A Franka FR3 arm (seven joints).
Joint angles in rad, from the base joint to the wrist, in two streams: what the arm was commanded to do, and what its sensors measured. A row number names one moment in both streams.
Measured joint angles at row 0:
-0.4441, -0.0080, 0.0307, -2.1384, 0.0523, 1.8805, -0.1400
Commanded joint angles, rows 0 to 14:
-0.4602, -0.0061, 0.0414, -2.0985, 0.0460, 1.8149, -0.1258
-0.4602, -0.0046, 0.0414, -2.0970, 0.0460, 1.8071, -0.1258
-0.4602, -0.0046, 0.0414, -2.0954, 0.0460, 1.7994, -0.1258
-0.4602, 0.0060, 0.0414, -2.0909, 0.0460, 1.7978, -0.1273
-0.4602, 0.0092, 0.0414, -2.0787, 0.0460, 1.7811, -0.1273
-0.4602, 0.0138, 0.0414, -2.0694, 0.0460, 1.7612, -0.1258
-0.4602, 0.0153, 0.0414, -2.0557, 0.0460, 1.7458, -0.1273
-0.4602, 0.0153, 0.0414, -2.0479, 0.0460, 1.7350, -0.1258
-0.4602, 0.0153, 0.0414, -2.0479, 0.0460, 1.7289, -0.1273
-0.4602, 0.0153, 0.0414, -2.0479, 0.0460, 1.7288, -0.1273
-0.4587, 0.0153, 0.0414, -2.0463, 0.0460, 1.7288, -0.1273
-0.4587, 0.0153, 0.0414, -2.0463, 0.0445, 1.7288, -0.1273
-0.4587, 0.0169, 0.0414, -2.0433, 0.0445, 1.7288, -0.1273
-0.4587, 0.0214, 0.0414, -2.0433, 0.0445, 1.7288, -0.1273
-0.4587, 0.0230, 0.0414, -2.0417, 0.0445, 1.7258, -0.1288
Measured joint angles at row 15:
-0.4441, 0.0115, 0.0307, -2.0828, 0.0523, 1.7706, -0.1365
